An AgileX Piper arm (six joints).
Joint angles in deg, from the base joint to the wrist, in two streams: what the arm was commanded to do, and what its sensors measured. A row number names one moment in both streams.
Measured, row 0:
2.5, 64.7, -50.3, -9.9, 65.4, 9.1
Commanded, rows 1 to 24:
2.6, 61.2, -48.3, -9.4, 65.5, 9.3
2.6, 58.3, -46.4, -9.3, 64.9, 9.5
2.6, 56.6, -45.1, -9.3, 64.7, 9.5
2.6, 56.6, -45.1, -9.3, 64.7, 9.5
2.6, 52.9, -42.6, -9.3, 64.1, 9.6
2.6, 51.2, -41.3, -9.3, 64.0, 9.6
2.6, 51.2, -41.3, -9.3, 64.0, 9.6
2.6, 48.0, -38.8, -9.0, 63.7, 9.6
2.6, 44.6, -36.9, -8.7, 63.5, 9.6
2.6, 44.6, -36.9, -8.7, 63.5, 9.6
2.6, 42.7, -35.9, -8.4, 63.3, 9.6
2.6, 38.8, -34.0, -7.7, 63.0, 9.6
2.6, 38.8, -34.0, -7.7, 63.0, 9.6
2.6, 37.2, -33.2, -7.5, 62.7, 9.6
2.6, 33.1, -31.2, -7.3, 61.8, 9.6
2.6, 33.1, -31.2, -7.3, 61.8, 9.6
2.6, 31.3, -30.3, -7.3, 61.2, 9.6
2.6, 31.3, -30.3, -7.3, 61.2, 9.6
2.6, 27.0, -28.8, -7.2, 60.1, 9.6
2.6, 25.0, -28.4, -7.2, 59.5, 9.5
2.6, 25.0, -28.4, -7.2, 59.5, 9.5
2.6, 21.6, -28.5, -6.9, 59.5, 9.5
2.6, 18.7, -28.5, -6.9, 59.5, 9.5
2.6, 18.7, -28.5, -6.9, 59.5, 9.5
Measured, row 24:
2.5, 22.3, -28.8, -7.0, 60.5, 9.5
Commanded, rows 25 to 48:
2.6, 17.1, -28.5, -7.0, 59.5, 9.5
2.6, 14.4, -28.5, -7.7, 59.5, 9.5
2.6, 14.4, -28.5, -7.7, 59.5, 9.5
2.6, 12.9, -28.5, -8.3, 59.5, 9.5
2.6, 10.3, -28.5, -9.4, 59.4, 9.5
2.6, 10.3, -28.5, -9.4, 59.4, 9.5
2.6, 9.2, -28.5, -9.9, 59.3, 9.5
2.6, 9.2, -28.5, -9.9, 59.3, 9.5
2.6, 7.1, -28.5, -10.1, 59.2, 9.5
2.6, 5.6, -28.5, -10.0, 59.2, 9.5
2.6, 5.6, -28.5, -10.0, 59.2, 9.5
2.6, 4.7, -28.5, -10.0, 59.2, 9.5
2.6, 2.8, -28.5, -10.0, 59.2, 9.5
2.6, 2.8, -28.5, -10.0, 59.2, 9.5
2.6, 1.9, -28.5, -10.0, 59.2, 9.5
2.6, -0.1, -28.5, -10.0, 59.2, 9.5
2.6, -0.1, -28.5, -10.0, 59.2, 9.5
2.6, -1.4, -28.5, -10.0, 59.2, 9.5
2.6, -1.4, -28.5, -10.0, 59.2, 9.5
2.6, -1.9, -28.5, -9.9, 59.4, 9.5
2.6, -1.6, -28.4, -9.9, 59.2, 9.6
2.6, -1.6, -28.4, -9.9, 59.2, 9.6
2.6, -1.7, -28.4, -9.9, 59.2, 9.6
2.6, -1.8, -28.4, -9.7, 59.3, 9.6
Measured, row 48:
2.5, -0.3, -28.6, -9.3, 59.6, 9.5
